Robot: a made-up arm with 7 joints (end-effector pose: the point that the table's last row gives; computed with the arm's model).
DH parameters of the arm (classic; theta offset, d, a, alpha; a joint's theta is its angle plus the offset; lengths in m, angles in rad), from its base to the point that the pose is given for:
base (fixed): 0 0.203 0.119 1.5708
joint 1: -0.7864 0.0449 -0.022 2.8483
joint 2: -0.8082 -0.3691 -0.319 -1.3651
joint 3: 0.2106 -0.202 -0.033 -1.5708
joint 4: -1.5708 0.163 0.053 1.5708
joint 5: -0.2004 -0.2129 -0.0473 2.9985
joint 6: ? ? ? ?
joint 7: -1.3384 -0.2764 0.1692 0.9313
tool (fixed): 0.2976 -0.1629 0 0
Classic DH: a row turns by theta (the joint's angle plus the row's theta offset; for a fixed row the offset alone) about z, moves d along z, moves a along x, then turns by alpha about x.
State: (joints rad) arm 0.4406 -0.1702 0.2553 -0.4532 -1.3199 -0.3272 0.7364
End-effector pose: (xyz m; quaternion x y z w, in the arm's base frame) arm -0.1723 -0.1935 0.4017 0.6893 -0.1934 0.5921 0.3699
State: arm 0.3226 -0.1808 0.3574 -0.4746 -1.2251 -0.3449 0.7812
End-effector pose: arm -0.1248 -0.1869 0.3919 0.7056 -0.1789 0.5423 0.4196
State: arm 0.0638 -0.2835 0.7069 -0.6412 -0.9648 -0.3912 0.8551
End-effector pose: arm -0.0367 -0.1851 0.3177 0.7648 -0.1370 0.3713 0.5084
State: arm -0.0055 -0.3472 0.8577 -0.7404 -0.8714 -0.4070 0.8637
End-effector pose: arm -0.0215 -0.1807 0.2894 0.7941 -0.1281 0.3026 0.5114
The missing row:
joint 6: 1.3834 -0.0518 0.1825 -1.3623
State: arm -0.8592 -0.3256 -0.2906 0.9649 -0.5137 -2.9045 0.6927
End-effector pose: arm 0.3671 -1.1754 0.4114 -0.4260 0.2313 0.0228 0.8744
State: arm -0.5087 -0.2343 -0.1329 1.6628 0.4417 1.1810 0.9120
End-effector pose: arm -0.1234 -0.1522 0.5397 0.1622 -0.2121 0.9226 0.2784
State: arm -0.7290 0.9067 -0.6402 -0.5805 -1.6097 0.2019 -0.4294
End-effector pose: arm 0.5407 -0.1288 0.2765 0.4946 0.3458 -0.7955 0.0544
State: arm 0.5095 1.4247 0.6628 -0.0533 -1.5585 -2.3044 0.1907
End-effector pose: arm -0.4250 -0.6227 0.3518 0.0407 0.4530 -0.3528 0.8178
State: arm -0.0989 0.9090 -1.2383 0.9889 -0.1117 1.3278 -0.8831
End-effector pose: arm 0.2614 -0.2227 0.9892 0.9027 0.4194 -0.0045 0.0962
